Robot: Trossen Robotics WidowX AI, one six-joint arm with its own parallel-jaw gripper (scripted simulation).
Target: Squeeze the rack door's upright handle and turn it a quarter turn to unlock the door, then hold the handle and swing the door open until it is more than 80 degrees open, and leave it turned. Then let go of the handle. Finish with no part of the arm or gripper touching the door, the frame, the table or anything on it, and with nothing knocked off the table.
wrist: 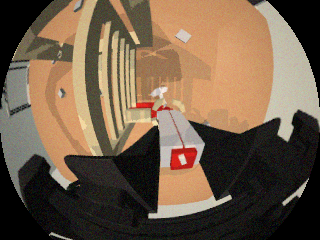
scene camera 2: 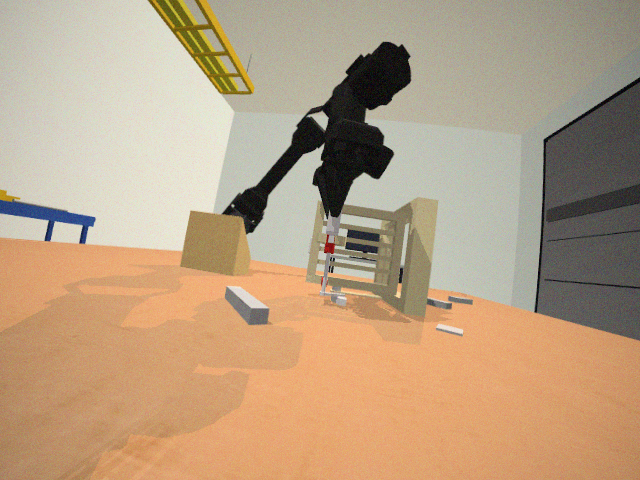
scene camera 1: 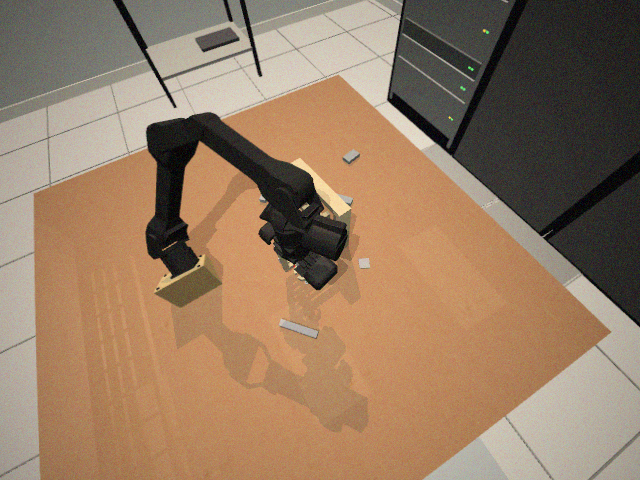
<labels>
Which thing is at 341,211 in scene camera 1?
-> A rack.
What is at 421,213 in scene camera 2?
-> A rack.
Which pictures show my gripper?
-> The wrist view, scene camera 2 and scene camera 1: all of them.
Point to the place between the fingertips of my gripper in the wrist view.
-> At 171,127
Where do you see a rack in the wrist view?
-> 91,57
</labels>
